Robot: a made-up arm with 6 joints. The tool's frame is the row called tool. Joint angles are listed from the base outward.
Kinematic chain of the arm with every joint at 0, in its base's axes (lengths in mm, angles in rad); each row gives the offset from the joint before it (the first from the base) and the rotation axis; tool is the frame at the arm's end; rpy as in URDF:
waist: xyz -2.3 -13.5 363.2 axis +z
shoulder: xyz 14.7 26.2 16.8 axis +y
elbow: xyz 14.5 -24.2 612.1 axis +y
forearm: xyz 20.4 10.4 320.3 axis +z
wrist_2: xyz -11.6 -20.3 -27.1 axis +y
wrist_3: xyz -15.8 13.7 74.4 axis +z
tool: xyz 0 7.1 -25.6 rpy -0.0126 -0.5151 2.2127
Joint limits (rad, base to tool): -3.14..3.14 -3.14..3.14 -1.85..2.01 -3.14..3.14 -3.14..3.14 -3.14..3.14
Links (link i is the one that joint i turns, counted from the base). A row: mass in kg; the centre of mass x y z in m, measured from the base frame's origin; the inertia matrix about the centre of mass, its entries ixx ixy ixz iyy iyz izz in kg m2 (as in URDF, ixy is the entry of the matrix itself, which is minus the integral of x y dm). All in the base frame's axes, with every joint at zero. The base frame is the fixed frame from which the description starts. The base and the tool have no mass.
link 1: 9.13; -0.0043 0.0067 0.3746; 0.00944 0 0 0.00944 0 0.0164
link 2: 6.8; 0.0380 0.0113 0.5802; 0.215 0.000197 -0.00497 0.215 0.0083 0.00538
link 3: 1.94; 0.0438 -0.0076 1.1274; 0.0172 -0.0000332 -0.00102 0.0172 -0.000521 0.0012
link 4: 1.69; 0.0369 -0.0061 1.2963; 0.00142 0 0 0.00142 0 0.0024
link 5: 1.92; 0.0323 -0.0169 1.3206; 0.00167 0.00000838 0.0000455 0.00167 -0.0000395 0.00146
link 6: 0.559; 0.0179 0.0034 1.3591; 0.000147 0 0 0.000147 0 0.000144
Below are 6 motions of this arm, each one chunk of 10 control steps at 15 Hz.
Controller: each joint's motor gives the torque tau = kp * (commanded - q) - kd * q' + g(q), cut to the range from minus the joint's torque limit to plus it. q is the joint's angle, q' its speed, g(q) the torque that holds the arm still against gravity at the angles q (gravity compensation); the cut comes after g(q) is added. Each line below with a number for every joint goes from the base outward.
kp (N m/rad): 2.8 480 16 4.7 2.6 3.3
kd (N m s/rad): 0.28 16 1.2 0.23 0.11 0.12
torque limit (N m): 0.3 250 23 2.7 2.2 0.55
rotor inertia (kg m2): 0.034 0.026 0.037 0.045 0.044 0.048
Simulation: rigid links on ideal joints. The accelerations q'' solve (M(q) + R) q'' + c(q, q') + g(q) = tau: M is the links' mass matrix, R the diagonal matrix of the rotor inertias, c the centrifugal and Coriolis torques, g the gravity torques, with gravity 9.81 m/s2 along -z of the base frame. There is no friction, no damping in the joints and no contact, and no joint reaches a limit. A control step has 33 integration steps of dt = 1/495 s. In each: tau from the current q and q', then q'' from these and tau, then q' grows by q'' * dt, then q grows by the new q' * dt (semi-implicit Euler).
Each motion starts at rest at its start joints. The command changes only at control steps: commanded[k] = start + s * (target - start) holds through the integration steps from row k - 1 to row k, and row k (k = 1, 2, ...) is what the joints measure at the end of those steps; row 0 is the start. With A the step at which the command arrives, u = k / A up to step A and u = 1 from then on. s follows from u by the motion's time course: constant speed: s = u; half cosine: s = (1 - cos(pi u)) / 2; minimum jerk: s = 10 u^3 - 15 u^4 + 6 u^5; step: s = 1 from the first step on.
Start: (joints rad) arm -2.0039 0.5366 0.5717 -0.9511 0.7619 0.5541
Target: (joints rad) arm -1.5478 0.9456 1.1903 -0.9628 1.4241 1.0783
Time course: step
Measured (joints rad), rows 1 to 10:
1: -2.0000 0.7027 0.2109 -0.9701 0.8638 0.5769
2: -1.9963 0.8878 -0.0140 -1.0257 0.9757 0.6545
3: -1.9939 0.9285 0.3171 -1.0787 1.0687 0.7871
4: -1.9920 0.9597 0.7380 -1.0872 1.1197 0.9670
5: -1.9898 1.0133 1.1057 -1.0454 1.1420 1.1513
6: -1.9873 1.0587 1.4356 -0.9669 1.1371 1.2908
7: -1.9843 1.0654 1.7197 -0.8750 1.1186 1.3738
8: -1.9803 1.0208 1.9184 -0.7962 1.1284 1.3998
9: -1.9749 0.9503 1.9929 -0.7532 1.2163 1.3694
10: -1.9683 0.9049 1.9431 -0.7571 1.3950 1.2840

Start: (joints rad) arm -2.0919 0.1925 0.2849 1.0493 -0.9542 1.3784
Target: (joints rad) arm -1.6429 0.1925 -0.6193 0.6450 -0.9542 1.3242
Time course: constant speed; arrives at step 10
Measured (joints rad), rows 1 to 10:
1: -2.0911 0.1963 0.2691 1.0460 -0.9546 1.3778
2: -2.0884 0.2028 0.2337 1.0336 -0.9539 1.3757
3: -2.0829 0.2075 0.1854 1.0095 -0.9500 1.3715
4: -2.0738 0.2095 0.1234 0.9742 -0.9423 1.3655
5: -2.0599 0.2093 0.0441 0.9295 -0.9312 1.3580
6: -2.0396 0.2074 -0.0524 0.8775 -0.9171 1.3497
7: -2.0099 0.2039 -0.1632 0.8204 -0.9014 1.3413
8: -1.9664 0.1992 -0.2842 0.7597 -0.8857 1.3334
9: -1.9040 0.1940 -0.4115 0.6963 -0.8721 1.3262
10: -1.8192 0.1890 -0.5410 0.6305 -0.8621 1.3197

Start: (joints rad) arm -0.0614 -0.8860 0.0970 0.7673 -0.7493 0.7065
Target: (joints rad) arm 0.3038 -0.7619 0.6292 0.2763 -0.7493 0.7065
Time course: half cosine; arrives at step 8
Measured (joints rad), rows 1 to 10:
1: -0.0613 -0.8844 0.0946 0.7627 -0.7498 0.7065
2: -0.0607 -0.8784 0.0892 0.7393 -0.7528 0.7066
3: -0.0590 -0.8664 0.0887 0.6802 -0.7609 0.7068
4: -0.0557 -0.8491 0.1067 0.5789 -0.7758 0.7070
5: -0.0506 -0.8281 0.1539 0.4459 -0.7969 0.7073
6: -0.0439 -0.8051 0.2347 0.3070 -0.8184 0.7076
7: -0.0363 -0.7824 0.3465 0.1936 -0.8300 0.7074
8: -0.0287 -0.7623 0.4803 0.1324 -0.8200 0.7066
9: -0.0219 -0.7468 0.6203 0.1341 -0.7817 0.7050
10: -0.0153 -0.7363 0.7485 0.1880 -0.7183 0.7031

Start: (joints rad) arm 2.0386 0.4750 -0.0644 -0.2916 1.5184 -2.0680
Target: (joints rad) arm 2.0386 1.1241 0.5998 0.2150 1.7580 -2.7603
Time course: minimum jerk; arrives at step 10
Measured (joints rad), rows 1 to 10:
1: 2.0386 0.4776 -0.0709 -0.2913 1.5188 -2.0689
2: 2.0389 0.4949 -0.1114 -0.2884 1.5204 -2.0761
3: 2.0394 0.5402 -0.2026 -0.2779 1.5207 -2.1020
4: 2.0400 0.6170 -0.3198 -0.2519 1.5126 -2.1619
5: 2.0403 0.7191 -0.4088 -0.2026 1.4924 -2.2641
6: 2.0402 0.8345 -0.4114 -0.1252 1.4624 -2.4091
7: 2.0396 0.9469 -0.2843 -0.0205 1.4228 -2.5859
8: 2.0387 1.0450 -0.0293 0.1023 1.3648 -2.7670
9: 2.0378 1.1311 0.2958 0.2229 1.2889 -2.9189
10: 2.0369 1.2022 0.6413 0.3156 1.2205 -3.0262

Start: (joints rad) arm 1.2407 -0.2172 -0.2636 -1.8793 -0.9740 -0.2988
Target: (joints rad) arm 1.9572 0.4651 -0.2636 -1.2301 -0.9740 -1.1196
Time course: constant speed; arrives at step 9
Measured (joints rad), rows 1 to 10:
1: 1.2483 -0.1788 -0.3603 -1.8588 -0.9653 -0.3123
2: 1.2725 -0.1065 -0.5058 -1.7870 -0.9421 -0.3593
3: 1.3227 -0.0269 -0.6046 -1.6653 -0.9168 -0.4464
4: 1.4161 0.0525 -0.6340 -1.5219 -0.9023 -0.5689
5: 1.5596 0.1319 -0.6044 -1.3855 -0.8918 -0.7134
6: 1.6971 0.2121 -0.5354 -1.2658 -0.8680 -0.8630
7: 1.7814 0.2937 -0.4473 -1.1818 -0.8360 -1.0009
8: 1.8265 0.3777 -0.3559 -1.1495 -0.8092 -1.1153
9: 1.8519 0.4636 -0.2695 -1.1575 -0.7945 -1.2027
10: 1.8663 0.5104 -0.0943 -1.1978 -0.8016 -1.2543

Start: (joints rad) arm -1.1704 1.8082 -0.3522 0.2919 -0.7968 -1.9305
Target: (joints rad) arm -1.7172 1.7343 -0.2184 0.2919 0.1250 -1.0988
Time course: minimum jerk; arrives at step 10
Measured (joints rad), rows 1 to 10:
1: -1.1704 1.8079 -0.3513 0.2919 -0.7961 -1.9295
2: -1.1705 1.8055 -0.3454 0.2919 -0.7897 -1.9210
3: -1.1708 1.7992 -0.3303 0.2922 -0.7649 -1.8906
4: -1.1716 1.7885 -0.3069 0.2928 -0.7033 -1.8223
5: -1.1729 1.7745 -0.2805 0.2937 -0.5881 -1.7082
6: -1.1748 1.7594 -0.2579 0.2944 -0.4139 -1.5472
7: -1.1773 1.7456 -0.2444 0.2941 -0.1923 -1.3457
8: -1.1803 1.7352 -0.2416 0.2925 0.0468 -1.1321
9: -1.1833 1.7296 -0.2477 0.2901 0.2615 -0.9487
10: -1.1861 1.7285 -0.2565 0.2879 0.4121 -0.8196

